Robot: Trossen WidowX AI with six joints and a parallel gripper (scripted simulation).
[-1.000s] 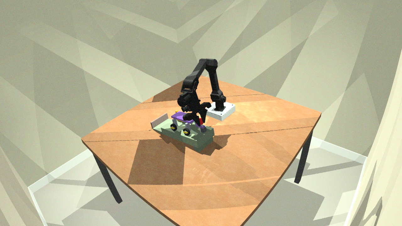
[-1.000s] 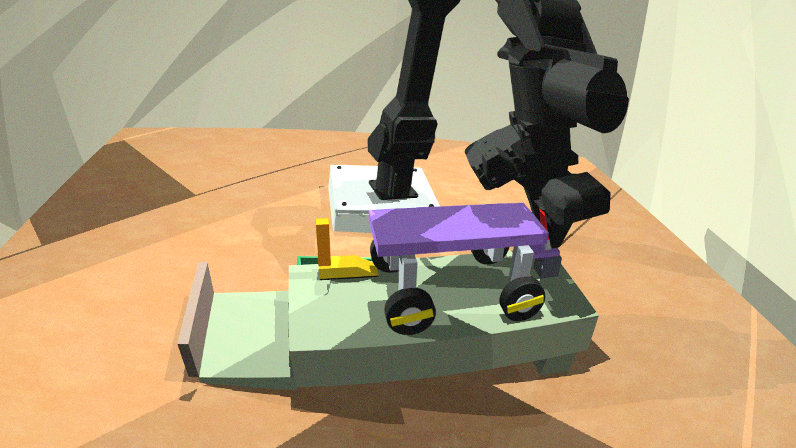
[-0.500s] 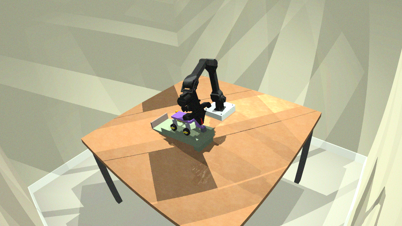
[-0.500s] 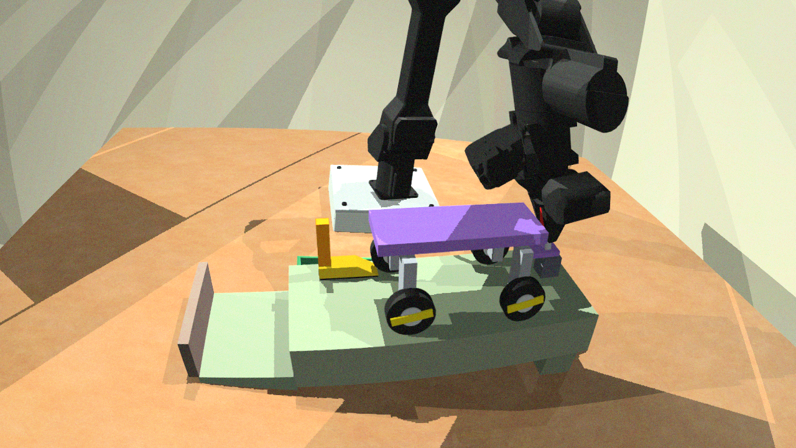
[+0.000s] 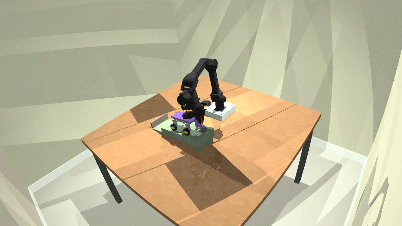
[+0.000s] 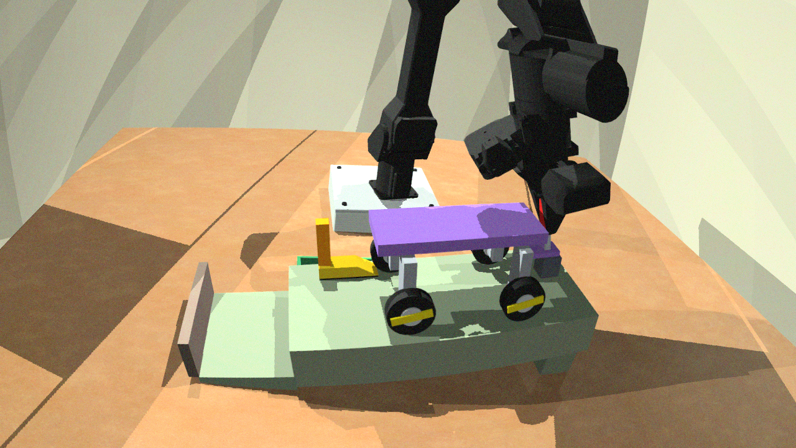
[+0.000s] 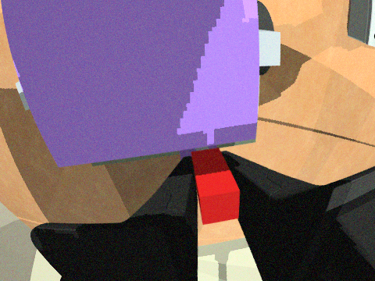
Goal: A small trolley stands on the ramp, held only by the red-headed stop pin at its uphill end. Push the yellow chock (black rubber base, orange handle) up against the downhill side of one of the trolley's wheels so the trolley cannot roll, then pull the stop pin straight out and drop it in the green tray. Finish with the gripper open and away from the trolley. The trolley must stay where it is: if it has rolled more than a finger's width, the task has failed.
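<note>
Now: the green tray 140 mm behind my gripper tip, 180 mm to the right of it and 150 mm below it. The rest, counted from my gripper tip: purple trolley (110 mm to the right, 30 mm below); then pale green ramp (120 mm to the right, 90 mm below); then red-headed stop pin (right at my gripper tip).
</note>
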